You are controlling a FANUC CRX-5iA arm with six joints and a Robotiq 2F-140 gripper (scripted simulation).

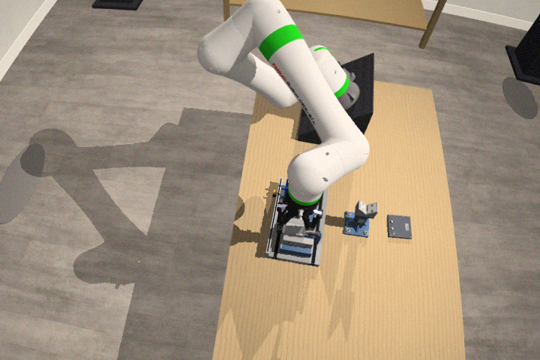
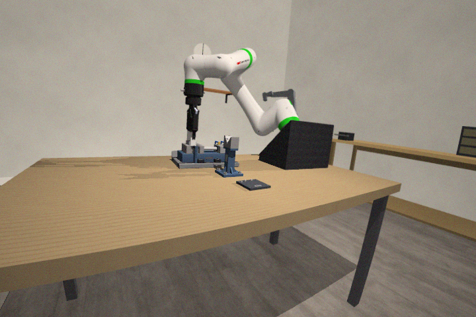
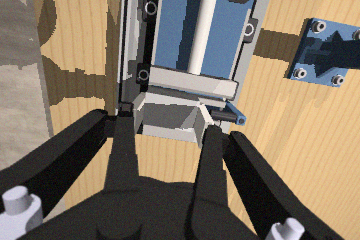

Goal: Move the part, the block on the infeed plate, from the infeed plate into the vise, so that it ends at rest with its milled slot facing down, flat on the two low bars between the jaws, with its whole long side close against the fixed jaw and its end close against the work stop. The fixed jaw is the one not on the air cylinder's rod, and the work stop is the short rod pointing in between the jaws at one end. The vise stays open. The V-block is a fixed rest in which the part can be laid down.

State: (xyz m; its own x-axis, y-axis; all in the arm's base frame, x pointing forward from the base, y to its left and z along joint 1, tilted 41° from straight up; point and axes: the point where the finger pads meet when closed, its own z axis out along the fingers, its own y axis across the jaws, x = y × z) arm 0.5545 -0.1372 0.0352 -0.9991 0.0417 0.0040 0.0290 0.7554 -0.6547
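Right now my hand is 30 mm above the part. The rest, counted from my hand: white cylinder rod 90 mm behind, 20 mm to the left, 40 mm below; then moving jaw 30 mm behind, 20 mm to the left, 40 mm below; then work stop 70 mm to the left, 30 mm below.
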